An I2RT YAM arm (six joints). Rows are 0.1 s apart.
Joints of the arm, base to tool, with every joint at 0 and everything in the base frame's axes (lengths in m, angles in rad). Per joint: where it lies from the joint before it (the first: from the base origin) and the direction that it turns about. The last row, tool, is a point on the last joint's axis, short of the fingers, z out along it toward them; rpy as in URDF.
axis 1: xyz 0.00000 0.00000 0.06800 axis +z
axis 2: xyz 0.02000 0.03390 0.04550 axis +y
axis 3: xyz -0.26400 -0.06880 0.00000 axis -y
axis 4: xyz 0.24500 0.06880 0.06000 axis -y
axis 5: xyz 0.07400 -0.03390 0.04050 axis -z
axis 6: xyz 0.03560 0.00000 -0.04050 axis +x
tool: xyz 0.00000 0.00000 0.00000 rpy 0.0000 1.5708 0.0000
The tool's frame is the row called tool.
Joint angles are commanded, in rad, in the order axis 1, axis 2, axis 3, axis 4, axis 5, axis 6. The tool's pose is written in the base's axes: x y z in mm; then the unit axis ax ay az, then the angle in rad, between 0 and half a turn. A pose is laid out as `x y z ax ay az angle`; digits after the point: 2 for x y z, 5 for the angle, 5 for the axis.
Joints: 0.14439 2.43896 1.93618 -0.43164 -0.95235 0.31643
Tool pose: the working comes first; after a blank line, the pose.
Where each joint sits with the arm in this pose, in the base's axes (m; each line is computed from the numbers above, not from the rounded line before):
axis 1: 0.0000 0.0000 0.0680
axis 2: 0.0149 0.0364 0.1135
axis 3: 0.2242 -0.0027 0.2841
axis 4: 0.4553 0.1005 0.2186
axis 5: 0.5360 0.0779 0.1832
axis 6: 0.5117 0.1037 0.1425
the tool: 0.5117 0.1037 0.1425

511.71 103.71 142.51 -0.07141 0.86614 0.49468 2.79737
